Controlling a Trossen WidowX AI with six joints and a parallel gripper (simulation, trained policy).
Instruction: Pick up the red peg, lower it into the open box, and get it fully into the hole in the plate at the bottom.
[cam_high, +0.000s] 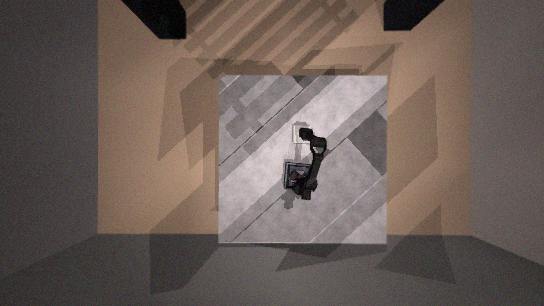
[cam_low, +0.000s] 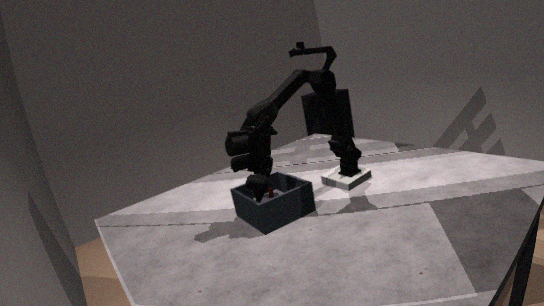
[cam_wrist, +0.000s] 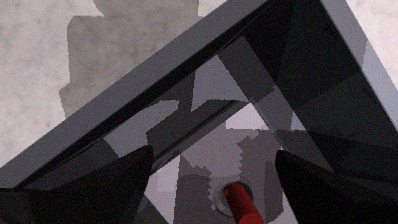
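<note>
The red peg lies 40 mm behind my gripper tip, 10 mm to the left of it and 30 mm below it. Also, from my gripper tip: dark box: 40 mm behind, 10 mm to the left, 50 mm below; then plate: 40 mm behind, 10 mm to the left, 30 mm below.
</note>
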